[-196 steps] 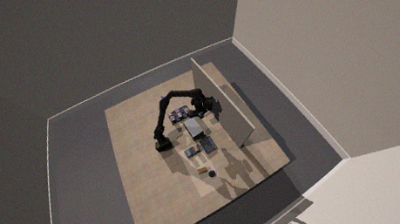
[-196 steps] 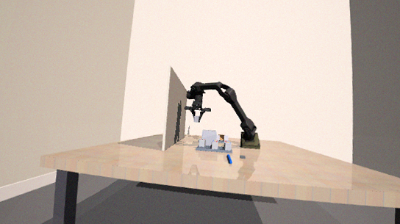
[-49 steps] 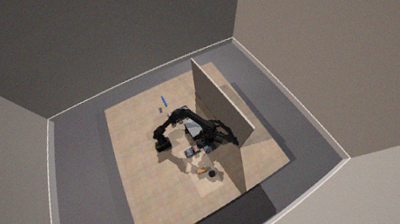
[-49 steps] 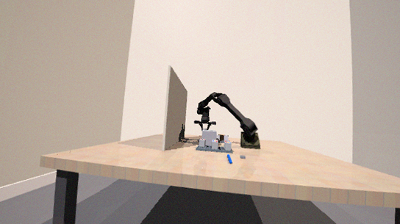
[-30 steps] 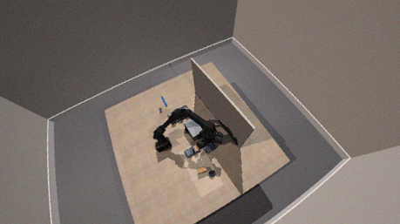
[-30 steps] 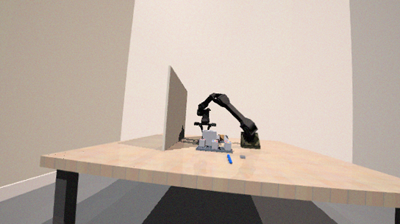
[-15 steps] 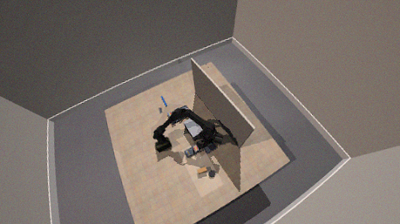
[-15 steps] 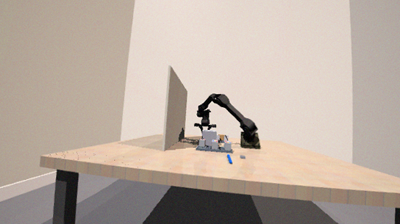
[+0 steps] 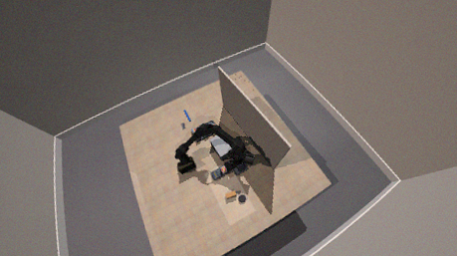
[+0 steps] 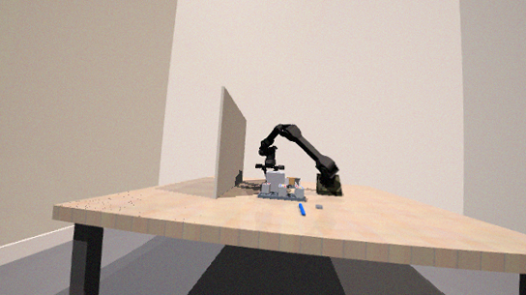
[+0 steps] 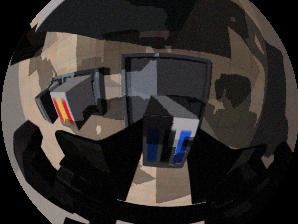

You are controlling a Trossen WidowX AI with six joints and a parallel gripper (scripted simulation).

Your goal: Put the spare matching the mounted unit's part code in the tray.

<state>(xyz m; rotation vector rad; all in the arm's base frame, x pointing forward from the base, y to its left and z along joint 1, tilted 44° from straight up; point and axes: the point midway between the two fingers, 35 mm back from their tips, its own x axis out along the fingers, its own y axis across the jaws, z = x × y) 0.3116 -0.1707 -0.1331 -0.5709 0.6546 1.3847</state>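
My gripper tip is now 30 mm above the dark tray. Round my gripper tip: holder: 140 mm behind, 30 mm to the left, 30 mm below; then tall upright board: 210 mm ahead, 180 mm to the left, 190 mm above; then grey mounted unit: 30 mm behind, 190 mm to the left, 20 mm above.
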